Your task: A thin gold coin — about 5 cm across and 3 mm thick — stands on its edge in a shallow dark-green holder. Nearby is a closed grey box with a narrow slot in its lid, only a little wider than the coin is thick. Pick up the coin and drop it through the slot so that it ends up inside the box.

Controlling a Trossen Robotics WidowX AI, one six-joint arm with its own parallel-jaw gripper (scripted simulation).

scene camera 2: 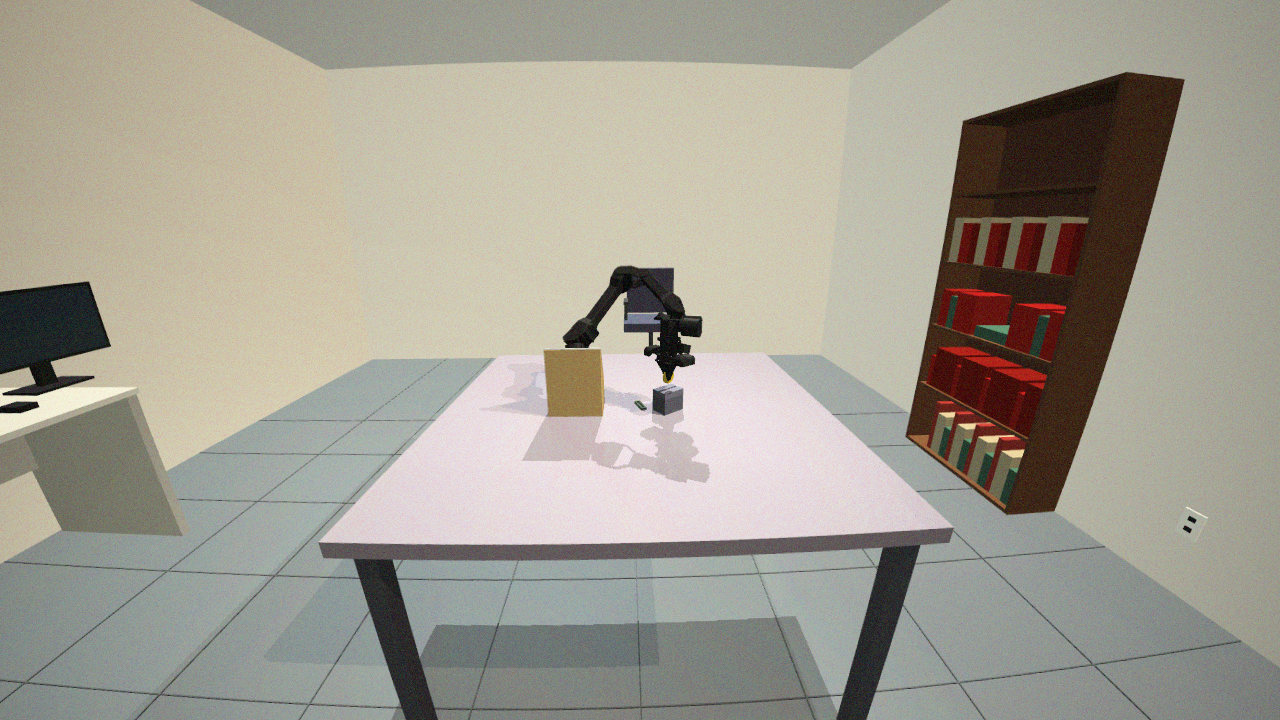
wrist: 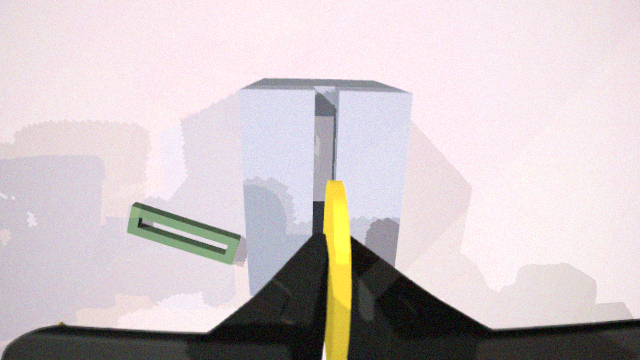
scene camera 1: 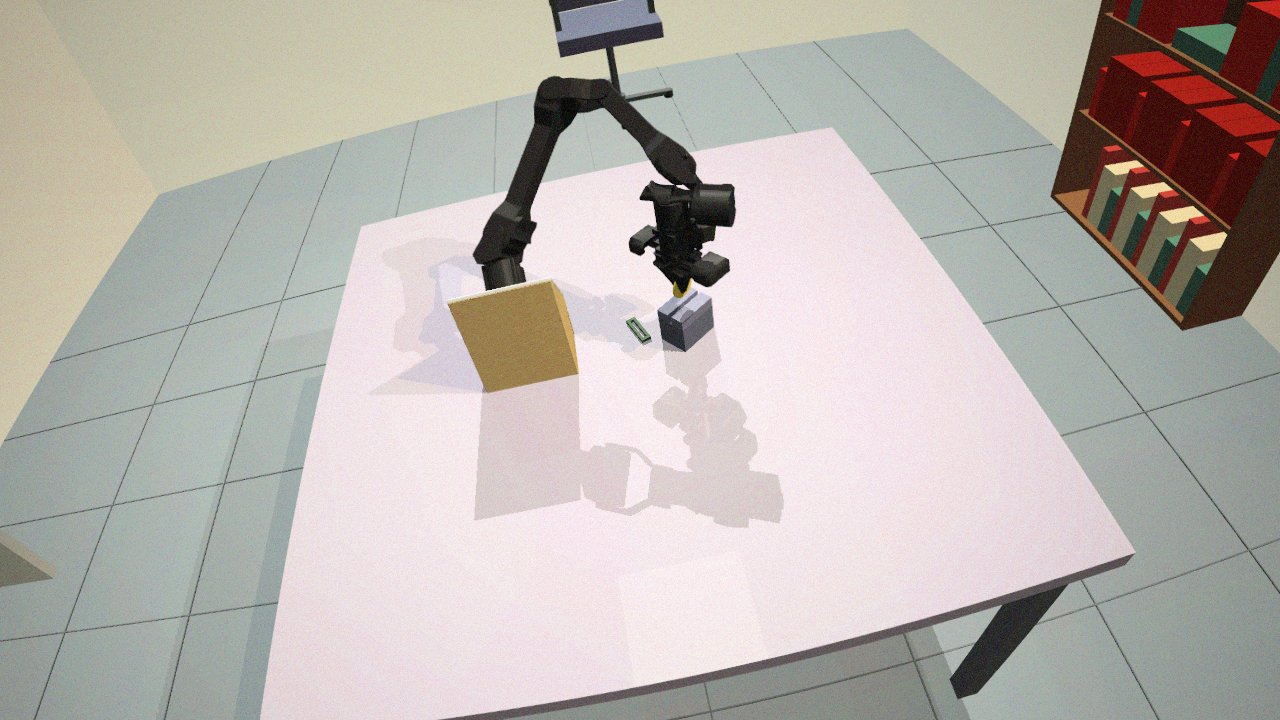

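Gold coin held in my gripper. Gripper visible in scene camera 2, wrist view too.
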